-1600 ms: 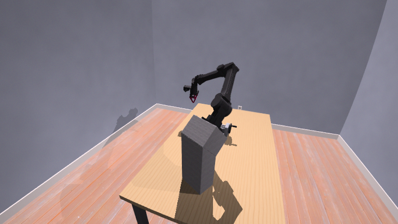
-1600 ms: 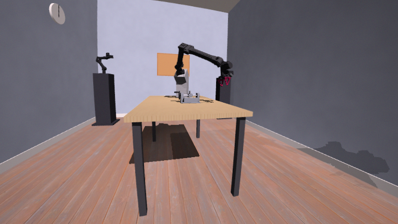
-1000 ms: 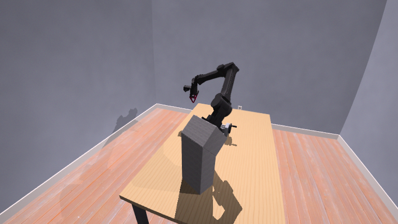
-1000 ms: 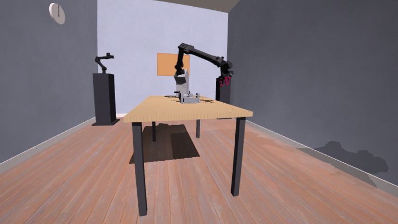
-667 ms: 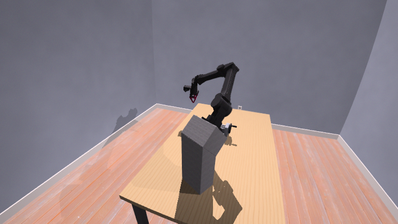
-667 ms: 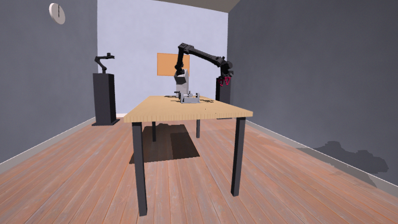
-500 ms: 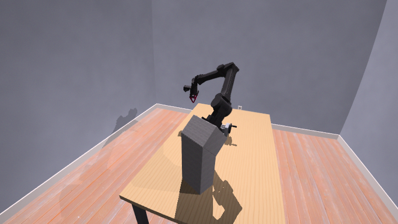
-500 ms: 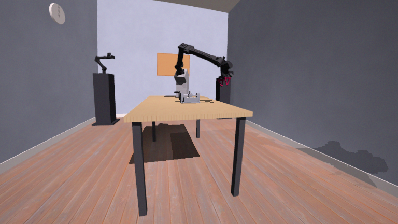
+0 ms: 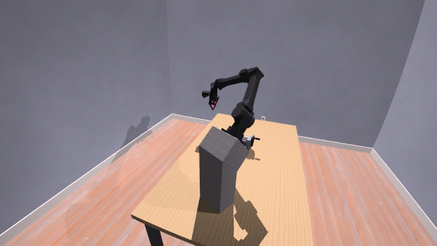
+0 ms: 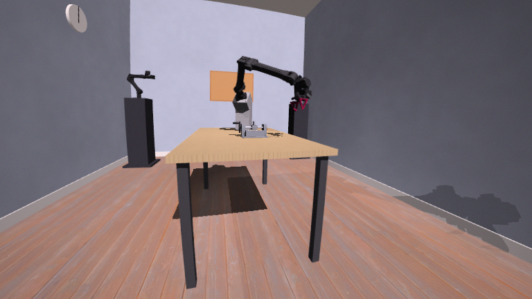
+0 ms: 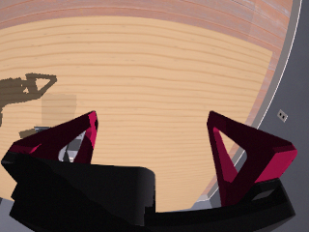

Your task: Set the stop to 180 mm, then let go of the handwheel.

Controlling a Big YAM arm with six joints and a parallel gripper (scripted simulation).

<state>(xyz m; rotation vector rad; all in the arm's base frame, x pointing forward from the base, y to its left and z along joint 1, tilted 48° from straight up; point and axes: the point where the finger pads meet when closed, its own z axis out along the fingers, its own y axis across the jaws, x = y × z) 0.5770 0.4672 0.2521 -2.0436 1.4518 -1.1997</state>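
My hand is 210 mm past the black handwheel handle, 440 mm to the left of it and 120 mm above it.
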